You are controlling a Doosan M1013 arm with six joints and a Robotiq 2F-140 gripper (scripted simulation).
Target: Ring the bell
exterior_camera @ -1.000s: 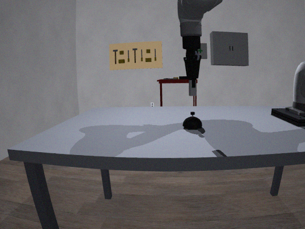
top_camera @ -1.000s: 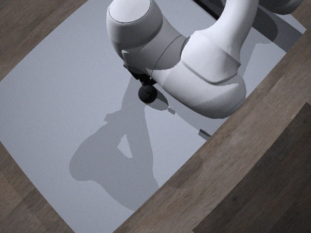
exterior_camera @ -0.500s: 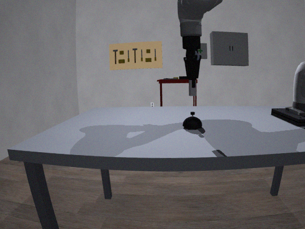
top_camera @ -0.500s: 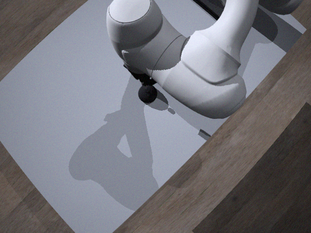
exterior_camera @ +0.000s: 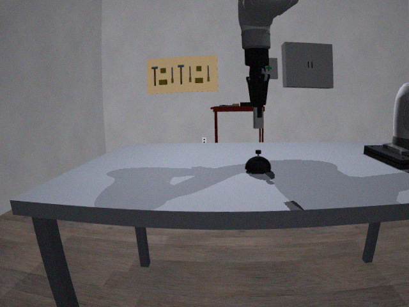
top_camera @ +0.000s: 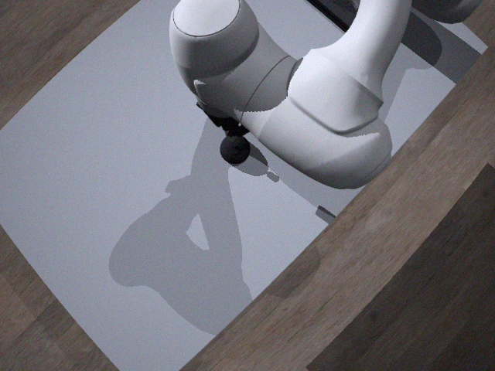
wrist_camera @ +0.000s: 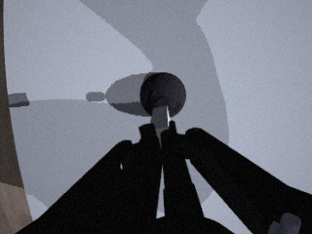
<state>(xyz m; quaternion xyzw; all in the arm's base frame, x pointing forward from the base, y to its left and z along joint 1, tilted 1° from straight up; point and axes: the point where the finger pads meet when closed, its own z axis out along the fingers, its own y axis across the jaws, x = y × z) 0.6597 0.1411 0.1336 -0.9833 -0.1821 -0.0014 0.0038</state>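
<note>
The bell button lies 110 mm below my hand. From my hand the other things lie so: black dome bell 130 mm below.
</note>
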